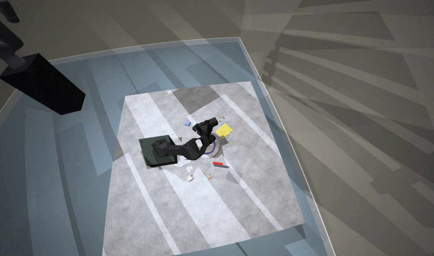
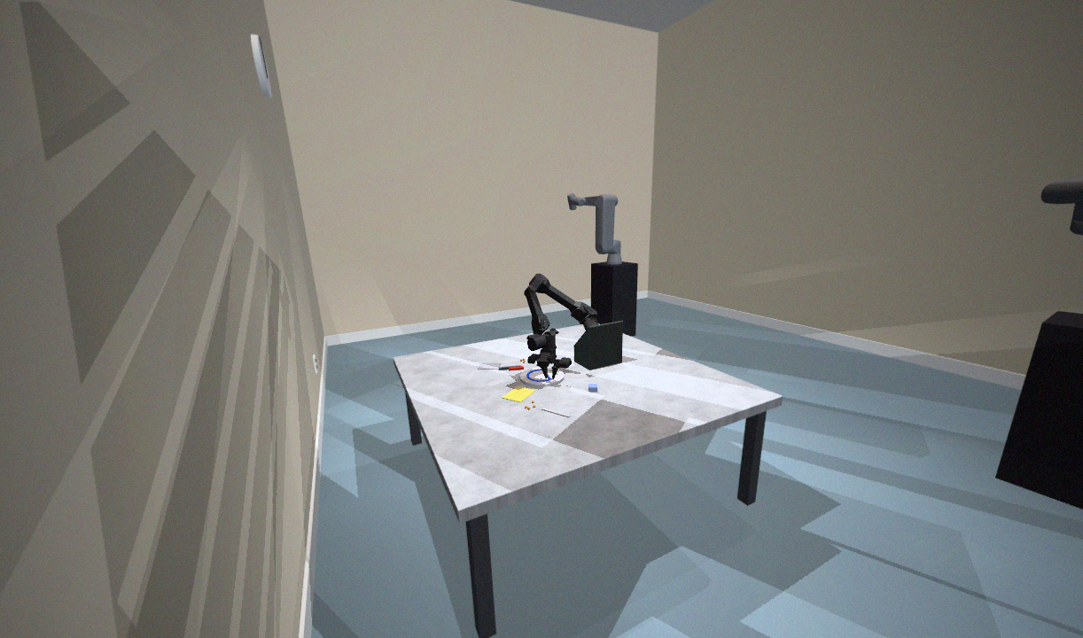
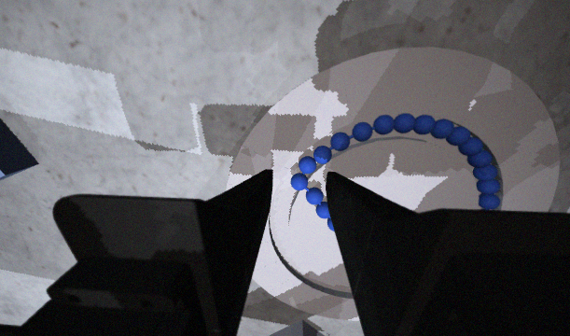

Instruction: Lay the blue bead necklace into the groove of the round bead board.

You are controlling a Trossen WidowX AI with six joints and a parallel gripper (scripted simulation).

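Right now my gripper tip is 6 cm to the left of the round white bead board and 1 cm above it. The rest, counted from my gripper tip: blue block 17 cm to the left, 11 cm behind, 1 cm below; then yellow sheet 17 cm ahead, 3 cm to the left, 2 cm below; then grey tool 23 cm to the right, 6 cm ahead, 1 cm below.
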